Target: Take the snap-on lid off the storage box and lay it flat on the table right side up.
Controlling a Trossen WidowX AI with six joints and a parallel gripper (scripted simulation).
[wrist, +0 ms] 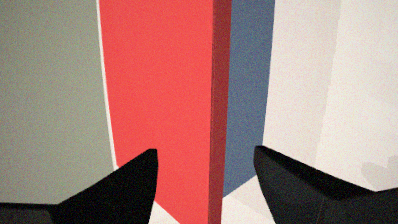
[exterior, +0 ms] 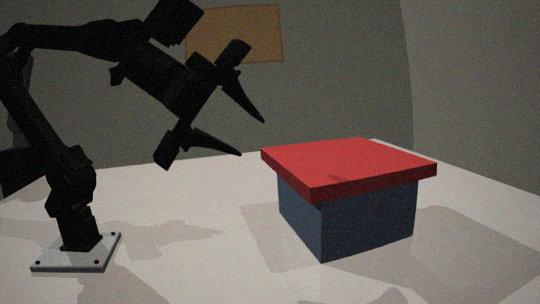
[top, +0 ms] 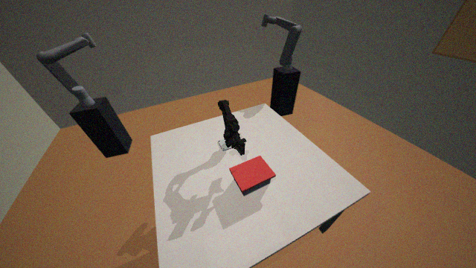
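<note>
Right now the red lid is 13 cm ahead of my gripper tip, 4 cm below it and 2 cm to the left of it. Also, from my gripper tip: blue storage box: 13 cm ahead, 9 cm below, 2 cm to the left.
</note>
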